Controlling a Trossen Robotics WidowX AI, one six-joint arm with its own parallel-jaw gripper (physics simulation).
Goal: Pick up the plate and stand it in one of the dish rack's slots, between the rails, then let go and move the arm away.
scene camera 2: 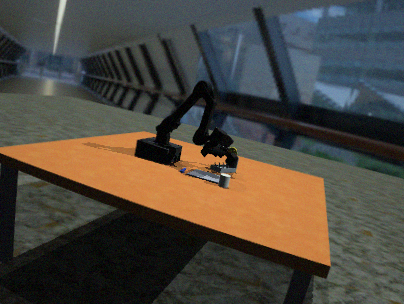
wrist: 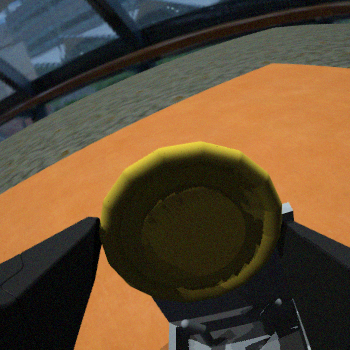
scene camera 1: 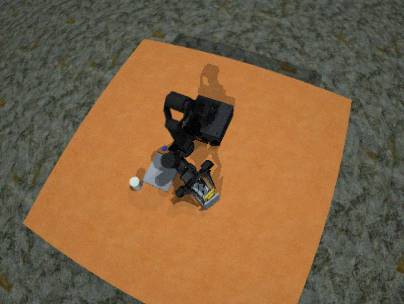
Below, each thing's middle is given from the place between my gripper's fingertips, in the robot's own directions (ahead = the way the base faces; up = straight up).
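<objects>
There's a grey dish rack [wrist: 263, 305], and my hand is 5 cm above it, 4 cm to the left of it and 1 cm past it. As for the grey mat [scene camera 1: 158, 176], that's 25 cm to the right of my hand, 9 cm below it and 1 cm ahead of it.
</objects>
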